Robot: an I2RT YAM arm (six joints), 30 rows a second.
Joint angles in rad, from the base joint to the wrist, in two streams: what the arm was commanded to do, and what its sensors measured. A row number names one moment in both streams.
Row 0, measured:
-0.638, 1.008, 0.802, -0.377, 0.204, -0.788
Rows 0 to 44, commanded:
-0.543, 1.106, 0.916, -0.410, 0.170, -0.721
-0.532, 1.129, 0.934, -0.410, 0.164, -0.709
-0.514, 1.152, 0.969, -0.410, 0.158, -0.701
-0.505, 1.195, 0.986, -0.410, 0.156, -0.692
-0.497, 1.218, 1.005, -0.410, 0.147, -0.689
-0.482, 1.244, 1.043, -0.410, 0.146, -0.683
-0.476, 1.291, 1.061, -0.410, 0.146, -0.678
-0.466, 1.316, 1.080, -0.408, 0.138, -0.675
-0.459, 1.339, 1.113, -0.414, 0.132, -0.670
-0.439, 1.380, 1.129, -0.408, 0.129, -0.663
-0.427, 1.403, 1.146, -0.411, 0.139, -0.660
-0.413, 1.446, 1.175, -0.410, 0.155, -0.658
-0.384, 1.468, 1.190, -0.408, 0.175, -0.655
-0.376, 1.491, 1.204, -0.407, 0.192, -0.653
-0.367, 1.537, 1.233, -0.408, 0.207, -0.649
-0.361, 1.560, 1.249, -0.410, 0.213, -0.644
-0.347, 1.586, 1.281, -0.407, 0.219, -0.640
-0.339, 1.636, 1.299, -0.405, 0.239, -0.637
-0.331, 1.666, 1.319, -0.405, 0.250, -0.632
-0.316, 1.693, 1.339, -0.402, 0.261, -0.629
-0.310, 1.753, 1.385, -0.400, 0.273, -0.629
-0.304, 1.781, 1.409, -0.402, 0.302, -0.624
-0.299, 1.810, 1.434, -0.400, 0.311, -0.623
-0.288, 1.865, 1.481, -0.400, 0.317, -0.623
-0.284, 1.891, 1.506, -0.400, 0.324, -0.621
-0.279, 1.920, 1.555, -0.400, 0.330, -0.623
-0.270, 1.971, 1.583, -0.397, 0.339, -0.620
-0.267, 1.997, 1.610, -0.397, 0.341, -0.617
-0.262, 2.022, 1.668, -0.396, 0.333, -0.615
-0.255, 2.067, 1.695, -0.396, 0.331, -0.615
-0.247, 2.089, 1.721, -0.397, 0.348, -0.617
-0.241, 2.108, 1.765, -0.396, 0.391, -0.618
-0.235, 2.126, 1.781, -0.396, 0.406, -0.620
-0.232, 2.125, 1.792, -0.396, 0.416, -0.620
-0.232, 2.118, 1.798, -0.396, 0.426, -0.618
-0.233, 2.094, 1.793, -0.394, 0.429, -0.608
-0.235, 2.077, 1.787, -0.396, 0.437, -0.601
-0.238, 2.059, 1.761, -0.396, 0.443, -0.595
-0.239, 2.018, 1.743, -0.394, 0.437, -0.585
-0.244, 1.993, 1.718, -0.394, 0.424, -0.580
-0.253, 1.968, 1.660, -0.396, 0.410, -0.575
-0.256, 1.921, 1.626, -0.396, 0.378, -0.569
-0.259, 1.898, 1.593, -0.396, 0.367, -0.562
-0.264, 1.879, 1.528, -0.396, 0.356, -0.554
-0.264, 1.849, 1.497, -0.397, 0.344, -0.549
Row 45, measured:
-0.244, 1.995, 1.606, -0.380, 0.381, -0.598
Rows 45 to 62, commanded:
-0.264, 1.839, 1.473, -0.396, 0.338, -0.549
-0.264, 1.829, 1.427, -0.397, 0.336, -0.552
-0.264, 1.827, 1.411, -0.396, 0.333, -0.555
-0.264, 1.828, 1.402, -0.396, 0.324, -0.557
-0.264, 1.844, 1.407, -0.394, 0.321, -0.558
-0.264, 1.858, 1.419, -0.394, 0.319, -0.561
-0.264, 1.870, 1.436, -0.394, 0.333, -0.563
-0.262, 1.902, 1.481, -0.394, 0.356, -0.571
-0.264, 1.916, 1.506, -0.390, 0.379, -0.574
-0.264, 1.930, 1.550, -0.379, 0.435, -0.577
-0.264, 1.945, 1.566, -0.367, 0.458, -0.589
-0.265, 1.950, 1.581, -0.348, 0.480, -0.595
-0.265, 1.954, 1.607, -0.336, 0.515, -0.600
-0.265, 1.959, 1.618, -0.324, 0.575, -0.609
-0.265, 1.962, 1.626, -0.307, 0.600, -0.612
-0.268, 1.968, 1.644, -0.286, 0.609, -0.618
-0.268, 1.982, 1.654, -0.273, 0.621, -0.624
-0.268, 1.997, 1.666, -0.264, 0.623, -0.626
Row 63, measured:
-0.268, 1.977, 1.588, -0.349, 0.510, -0.596
